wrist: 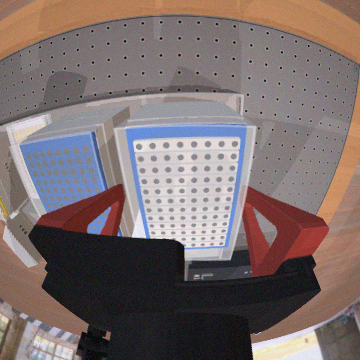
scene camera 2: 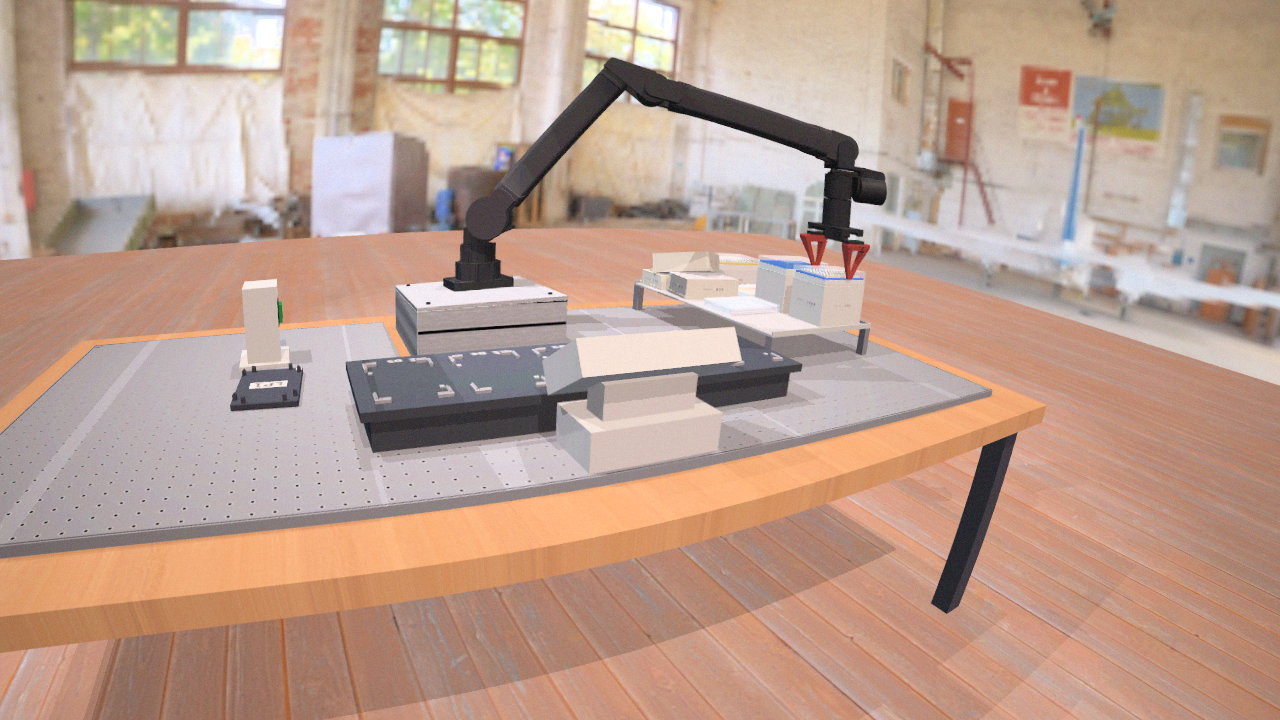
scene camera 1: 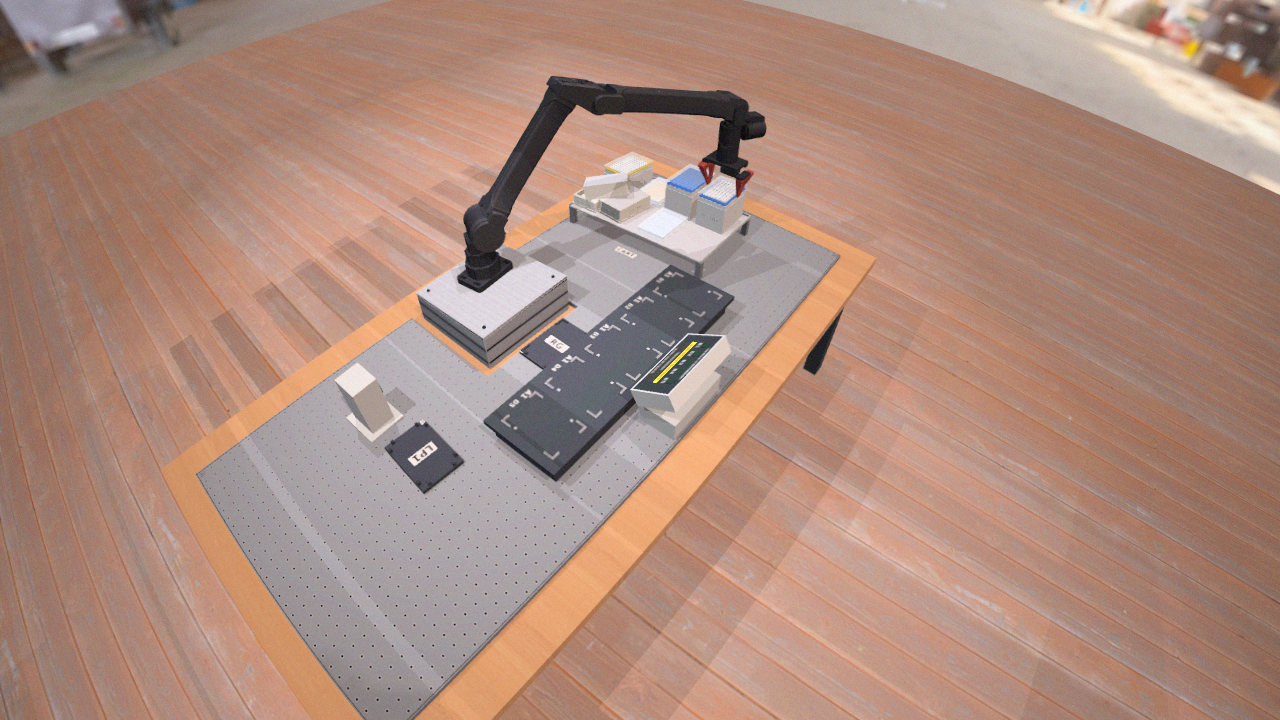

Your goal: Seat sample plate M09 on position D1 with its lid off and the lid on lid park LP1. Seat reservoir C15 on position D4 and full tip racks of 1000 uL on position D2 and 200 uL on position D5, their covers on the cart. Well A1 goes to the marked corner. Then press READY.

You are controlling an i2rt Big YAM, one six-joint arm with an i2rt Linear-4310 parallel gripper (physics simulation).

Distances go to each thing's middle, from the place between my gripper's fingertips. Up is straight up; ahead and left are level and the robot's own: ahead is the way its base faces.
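Cart shelf (scene camera 1: pixel 693 241): my hand 16 cm past it, 7 cm to the left of it, 9 cm above it. White upright box (scene camera 2: pixel 260 298): 102 cm to the right of my hand, 27 cm behind, 9 cm below.
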